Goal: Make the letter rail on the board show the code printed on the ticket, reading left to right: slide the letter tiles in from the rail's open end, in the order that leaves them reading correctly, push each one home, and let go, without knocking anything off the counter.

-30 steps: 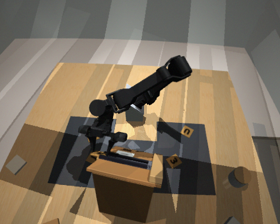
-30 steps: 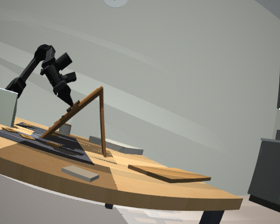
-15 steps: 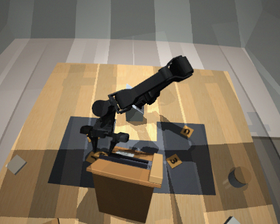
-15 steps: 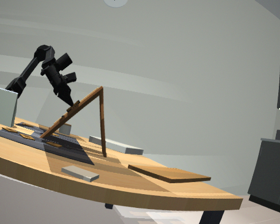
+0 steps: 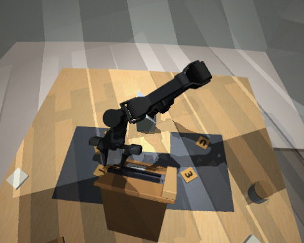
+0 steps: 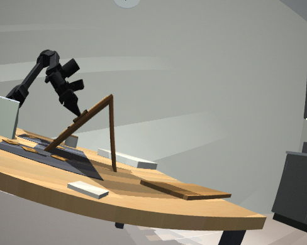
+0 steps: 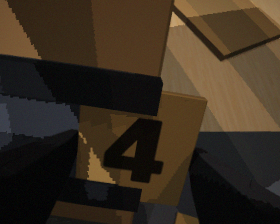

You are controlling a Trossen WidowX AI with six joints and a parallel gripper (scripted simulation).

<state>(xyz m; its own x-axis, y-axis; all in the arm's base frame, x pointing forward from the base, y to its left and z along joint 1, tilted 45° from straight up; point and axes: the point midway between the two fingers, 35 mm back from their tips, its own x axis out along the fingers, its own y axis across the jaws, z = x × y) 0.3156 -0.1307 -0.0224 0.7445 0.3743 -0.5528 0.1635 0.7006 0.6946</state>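
My gripper tip is now 80 mm to the right of the white ticket, 80 mm above it and 50 mm past it. The rest, counted from my gripper tip: tile marked 4: right at my gripper tip; then q tile: 170 mm below, 170 mm behind, 110 mm to the right; then dark mat: 170 mm below, 140 mm behind, 110 mm to the left.
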